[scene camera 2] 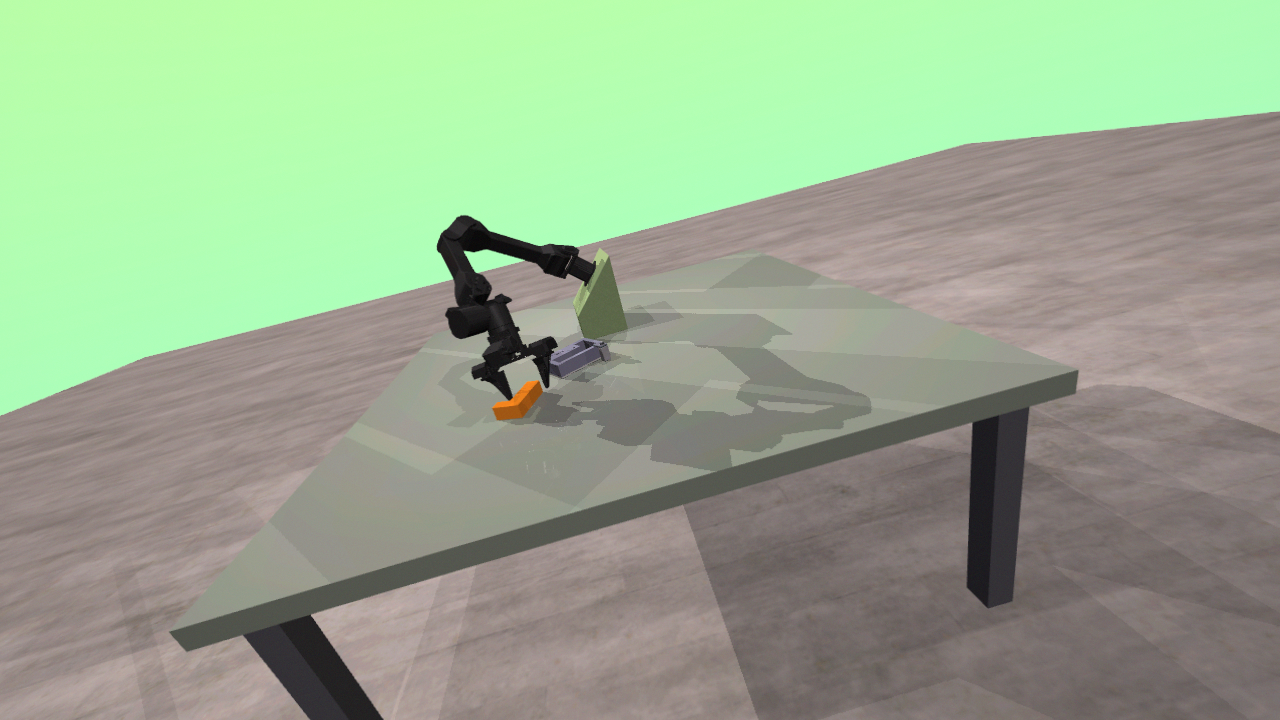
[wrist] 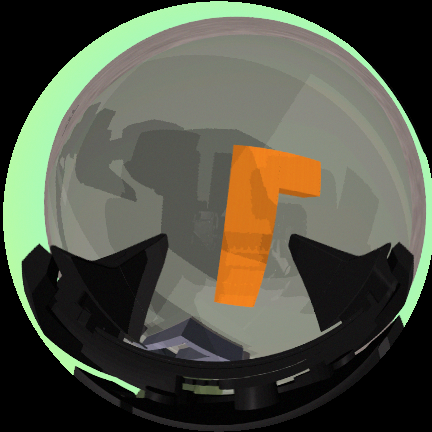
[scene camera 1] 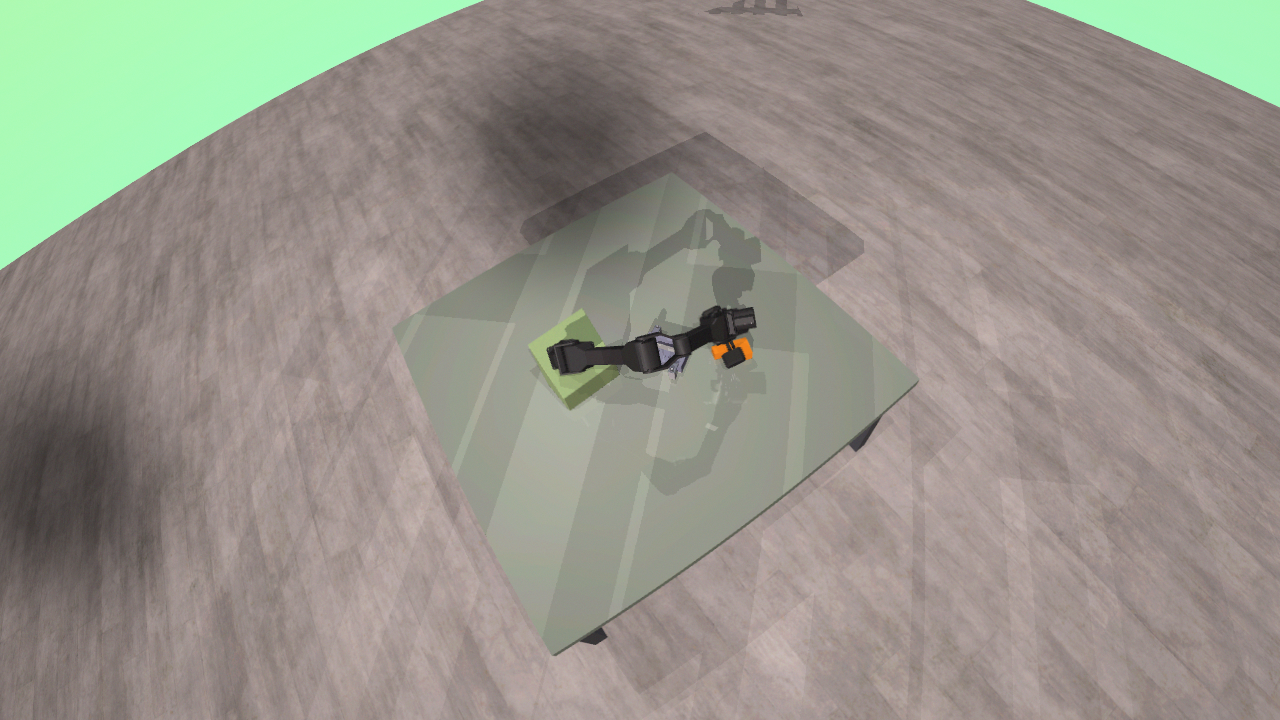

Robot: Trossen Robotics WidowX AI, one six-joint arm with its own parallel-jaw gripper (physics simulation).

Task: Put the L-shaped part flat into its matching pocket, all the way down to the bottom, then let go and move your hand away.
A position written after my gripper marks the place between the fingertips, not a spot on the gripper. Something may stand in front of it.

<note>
My gripper (scene camera 2: 529, 394) is open, with nothing in its grasp. Also in view: an orange L-shaped part (scene camera 2: 517, 407).
The orange L-shaped part also shows in the wrist view (wrist: 257, 175). My gripper also shows in the wrist view (wrist: 231, 241).
</note>
